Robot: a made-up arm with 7 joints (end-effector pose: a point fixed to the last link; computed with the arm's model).
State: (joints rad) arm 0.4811 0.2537 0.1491 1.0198 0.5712 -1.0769 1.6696
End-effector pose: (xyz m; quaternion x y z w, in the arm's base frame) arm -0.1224 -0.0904 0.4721 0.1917 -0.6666 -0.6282 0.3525
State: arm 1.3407 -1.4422 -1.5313 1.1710 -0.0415 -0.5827 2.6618
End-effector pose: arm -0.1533 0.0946 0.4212 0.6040 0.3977 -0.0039 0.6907
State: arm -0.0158 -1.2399 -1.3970 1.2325 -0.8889 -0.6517 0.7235
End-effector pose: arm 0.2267 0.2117 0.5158 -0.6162 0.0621 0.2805 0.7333
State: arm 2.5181 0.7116 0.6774 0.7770 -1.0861 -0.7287 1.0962
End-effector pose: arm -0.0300 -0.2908 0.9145 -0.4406 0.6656 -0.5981 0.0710
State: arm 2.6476 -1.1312 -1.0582 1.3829 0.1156 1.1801 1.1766
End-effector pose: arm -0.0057 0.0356 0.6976 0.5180 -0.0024 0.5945 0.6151
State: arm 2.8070 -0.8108 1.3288 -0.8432 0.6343 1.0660 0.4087
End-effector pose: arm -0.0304 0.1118 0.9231 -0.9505 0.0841 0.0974 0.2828
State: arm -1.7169 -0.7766 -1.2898 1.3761 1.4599 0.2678 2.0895
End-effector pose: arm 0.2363 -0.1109 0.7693 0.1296 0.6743 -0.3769 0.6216
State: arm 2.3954 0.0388 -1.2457 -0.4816 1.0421 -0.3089 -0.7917
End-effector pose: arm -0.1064 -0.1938 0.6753 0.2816 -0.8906 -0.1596 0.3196
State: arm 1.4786 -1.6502 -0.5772 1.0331 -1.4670 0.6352 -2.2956
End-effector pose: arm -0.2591 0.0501 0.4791 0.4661 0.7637 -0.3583 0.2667
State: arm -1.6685 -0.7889 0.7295 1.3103 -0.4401 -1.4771 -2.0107
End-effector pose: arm 0.0028 0.0482 0.6852 0.2934 0.4067 -0.5369 0.6784
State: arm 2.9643 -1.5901 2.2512 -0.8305 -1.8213 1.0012 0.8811
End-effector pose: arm 0.1545 -0.0315 0.8185 0.2456 0.1539 0.5583 0.7774
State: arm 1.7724 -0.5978 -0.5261 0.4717 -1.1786 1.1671 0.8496
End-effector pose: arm -0.0501 -0.1056 0.4884 0.2943 0.2930 0.5234 0.7440
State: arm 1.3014 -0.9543 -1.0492 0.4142 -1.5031 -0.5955 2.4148
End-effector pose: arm -0.1760 0.0048 0.3944 0.2419 0.7899 -0.2486 0.5058
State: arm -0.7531 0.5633 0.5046 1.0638 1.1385 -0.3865 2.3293
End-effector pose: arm 0.1943 -0.0961 0.4062 0.1218 0.8666 0.3863 0.2913
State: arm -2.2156 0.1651 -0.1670 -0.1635 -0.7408 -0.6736 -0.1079
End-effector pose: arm 0.1366 -0.3056 0.9052 0.0817 -0.6495 0.1289 0.7449
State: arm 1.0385 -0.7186 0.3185 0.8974 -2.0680 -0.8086 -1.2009
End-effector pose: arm 0.0660 -0.0300 0.3311 0.6106 -0.6229 -0.3887 0.2967
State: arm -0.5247 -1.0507 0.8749 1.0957 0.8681 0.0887 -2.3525
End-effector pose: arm 0.1296 0.1285 0.5149 -0.5624 -0.2949 0.7585 0.1467
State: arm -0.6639 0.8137 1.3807 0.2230 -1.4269 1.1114 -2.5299
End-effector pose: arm 0.2770 -0.1626 0.4213 -0.5302 0.6869 -0.4139 0.2752
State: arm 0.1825 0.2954 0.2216 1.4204 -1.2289 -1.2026 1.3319
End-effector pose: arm 0.0506 -0.2201 0.5847 0.1094 0.0859 -0.6593 0.7389
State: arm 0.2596 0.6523 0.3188 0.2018 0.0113 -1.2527 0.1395
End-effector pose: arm -0.1803 -0.2458 0.3978 0.5702 0.4560 -0.5614 0.3894
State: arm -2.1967 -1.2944 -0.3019 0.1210 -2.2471 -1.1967 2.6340
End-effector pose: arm 0.1925 -0.0064 0.9328 0.5035 -0.6481 -0.0967 0.5631
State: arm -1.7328 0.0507 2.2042 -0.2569 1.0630 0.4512 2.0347
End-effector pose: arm 0.3116 0.0590 0.7729 -0.0806 -0.0154 0.9021 0.4237
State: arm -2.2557 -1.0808 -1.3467 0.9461 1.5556 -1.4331 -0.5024
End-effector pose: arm 0.1880 -0.1170 0.6902 0.2476 -0.8567 -0.1428 0.4293
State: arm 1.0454 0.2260 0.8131 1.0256 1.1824 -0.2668 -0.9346
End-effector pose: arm -0.0385 0.0561 0.5739 0.4492 -0.1114 0.8530 0.2413
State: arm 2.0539 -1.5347 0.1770 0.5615 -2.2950 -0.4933 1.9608
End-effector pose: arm -0.1596 -0.0170 0.5673 -0.2917 0.8995 0.0201 0.3247
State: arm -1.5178 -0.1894 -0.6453 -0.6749 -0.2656 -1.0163 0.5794
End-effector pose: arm 0.3467 -0.2236 0.7606 0.4136 -0.0550 0.1599 0.8946
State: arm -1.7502 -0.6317 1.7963 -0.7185 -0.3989 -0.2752 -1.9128
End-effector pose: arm 0.2181 -0.0847 0.5502 0.4421 -0.0553 -0.4131 0.7942
